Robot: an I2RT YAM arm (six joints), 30 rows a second.
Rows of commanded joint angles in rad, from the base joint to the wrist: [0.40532, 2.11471, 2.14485, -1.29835, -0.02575, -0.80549]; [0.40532, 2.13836, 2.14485, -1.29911, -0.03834, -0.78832]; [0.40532, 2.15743, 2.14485, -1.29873, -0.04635, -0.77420]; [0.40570, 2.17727, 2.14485, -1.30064, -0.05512, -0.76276]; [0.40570, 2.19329, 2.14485, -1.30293, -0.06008, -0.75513]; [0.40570, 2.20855, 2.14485, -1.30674, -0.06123, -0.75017]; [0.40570, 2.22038, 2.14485, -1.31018, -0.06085, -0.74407]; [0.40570, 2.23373, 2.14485, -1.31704, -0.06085, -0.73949]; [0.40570, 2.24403, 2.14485, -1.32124, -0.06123, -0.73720]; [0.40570, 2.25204, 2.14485, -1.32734, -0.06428, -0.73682]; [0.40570, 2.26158, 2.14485, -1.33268, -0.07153, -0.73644]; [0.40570, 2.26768, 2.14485, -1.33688, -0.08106, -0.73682]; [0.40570, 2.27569, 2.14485, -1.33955, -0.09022, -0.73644]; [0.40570, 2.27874, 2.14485, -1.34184, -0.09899, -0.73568]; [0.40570, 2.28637, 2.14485, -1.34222, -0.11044, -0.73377]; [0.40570, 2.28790, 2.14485, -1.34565, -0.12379, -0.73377]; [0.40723, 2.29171, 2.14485, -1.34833, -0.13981, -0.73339]
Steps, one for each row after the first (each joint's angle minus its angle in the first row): [0.00000, 0.02365, 0.00000, -0.00076, -0.01259, 0.01717]; [0.00000, 0.04272, 0.00000, -0.00038, -0.02060, 0.03129]; [0.00038, 0.06256, 0.00000, -0.00229, -0.02937, 0.04273]; [0.00038, 0.07858, 0.00000, -0.00458, -0.03433, 0.05036]; [0.00038, 0.09384, 0.00000, -0.00839, -0.03548, 0.05532]; [0.00038, 0.10567, 0.00000, -0.01183, -0.03510, 0.06142]; [0.00038, 0.11902, 0.00000, -0.01869, -0.03510, 0.06600]; [0.00038, 0.12932, 0.00000, -0.02289, -0.03548, 0.06829]; [0.00038, 0.13733, 0.00000, -0.02899, -0.03853, 0.06867]; [0.00038, 0.14687, 0.00000, -0.03433, -0.04578, 0.06905]; [0.00038, 0.15297, 0.00000, -0.03853, -0.05531, 0.06867]; [0.00038, 0.16098, 0.00000, -0.04120, -0.06447, 0.06905]; [0.00038, 0.16403, 0.00000, -0.04349, -0.07324, 0.06981]; [0.00038, 0.17166, 0.00000, -0.04387, -0.08469, 0.07172]; [0.00038, 0.17319, 0.00000, -0.04730, -0.09804, 0.07172]; [0.00191, 0.17700, 0.00000, -0.04998, -0.11406, 0.07210]
